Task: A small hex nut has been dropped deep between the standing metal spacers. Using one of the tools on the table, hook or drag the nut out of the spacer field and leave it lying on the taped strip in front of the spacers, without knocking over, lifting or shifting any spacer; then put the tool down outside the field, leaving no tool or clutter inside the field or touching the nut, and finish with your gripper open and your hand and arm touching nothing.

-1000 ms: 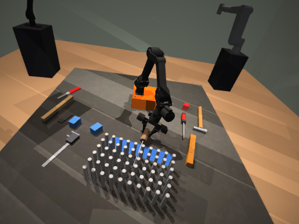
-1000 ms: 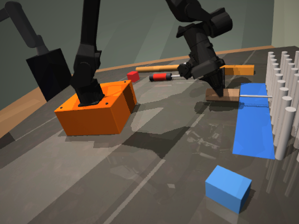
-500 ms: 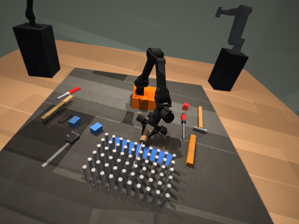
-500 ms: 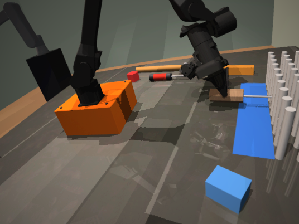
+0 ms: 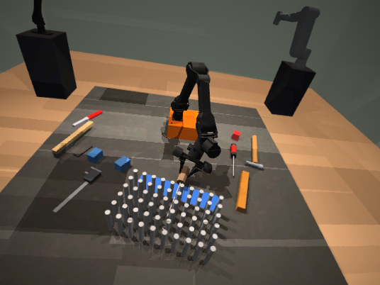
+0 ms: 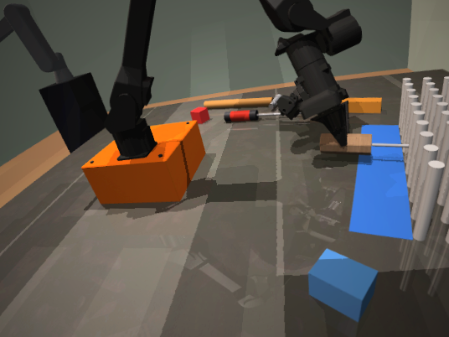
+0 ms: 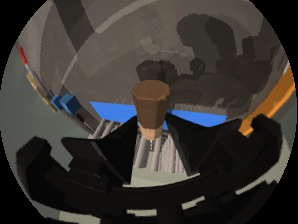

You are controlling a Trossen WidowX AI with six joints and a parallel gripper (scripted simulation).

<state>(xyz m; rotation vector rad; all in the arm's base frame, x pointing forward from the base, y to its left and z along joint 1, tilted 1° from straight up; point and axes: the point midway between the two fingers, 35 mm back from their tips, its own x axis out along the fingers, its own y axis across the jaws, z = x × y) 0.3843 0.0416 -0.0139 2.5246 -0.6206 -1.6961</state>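
The blue taped strip is 60 mm ahead of my gripper tip, 40 mm below it and 20 mm to the right of it. Also, from my gripper tip: hook tool 100 mm ahead, 30 mm to the right, 10 mm below; small hex nut 230 mm ahead, 70 mm to the right, 40 mm below; orange bar 280 mm to the left, 50 mm ahead, 30 mm below.
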